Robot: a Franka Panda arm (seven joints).
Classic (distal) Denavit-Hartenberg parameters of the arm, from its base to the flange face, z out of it. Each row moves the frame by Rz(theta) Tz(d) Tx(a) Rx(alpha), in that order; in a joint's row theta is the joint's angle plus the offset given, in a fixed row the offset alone. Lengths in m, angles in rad.
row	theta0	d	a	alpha
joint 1	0	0.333	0	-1.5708
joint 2	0	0	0	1.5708
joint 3	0	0.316	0.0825	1.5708
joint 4	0	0	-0.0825	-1.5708
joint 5	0	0.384	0	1.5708
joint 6	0	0	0.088	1.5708
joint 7	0	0.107	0	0
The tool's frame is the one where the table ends.
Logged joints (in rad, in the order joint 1, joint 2, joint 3, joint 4, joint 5, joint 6, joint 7), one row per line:
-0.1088 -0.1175 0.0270 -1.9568 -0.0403 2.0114 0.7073
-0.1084 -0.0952 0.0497 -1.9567 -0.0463 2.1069 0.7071
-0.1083 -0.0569 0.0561 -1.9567 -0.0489 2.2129 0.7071
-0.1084 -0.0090 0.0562 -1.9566 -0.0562 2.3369 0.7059
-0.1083 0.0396 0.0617 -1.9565 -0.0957 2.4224 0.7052
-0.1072 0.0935 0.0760 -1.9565 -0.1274 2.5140 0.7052
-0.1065 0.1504 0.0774 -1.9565 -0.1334 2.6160 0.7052
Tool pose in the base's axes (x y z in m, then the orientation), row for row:
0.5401 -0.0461 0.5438 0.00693 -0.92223 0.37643 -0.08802
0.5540 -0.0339 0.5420 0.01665 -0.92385 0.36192 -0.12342
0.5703 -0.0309 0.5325 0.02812 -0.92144 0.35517 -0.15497
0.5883 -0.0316 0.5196 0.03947 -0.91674 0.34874 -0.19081
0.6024 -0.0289 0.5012 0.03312 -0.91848 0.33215 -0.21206
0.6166 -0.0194 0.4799 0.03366 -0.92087 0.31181 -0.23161
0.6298 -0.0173 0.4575 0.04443 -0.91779 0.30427 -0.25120
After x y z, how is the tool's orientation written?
As a quaternion, w x y z.
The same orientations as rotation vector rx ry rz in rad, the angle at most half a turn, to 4 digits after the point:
-2.8846 1.1774 -0.2753
-2.8720 1.1251 -0.3837
-2.8441 1.0963 -0.4783
-2.8098 1.0689 -0.5848
-2.8262 1.0220 -0.6525
-2.8326 0.9591 -0.7124
-2.8045 0.9298 -0.7676

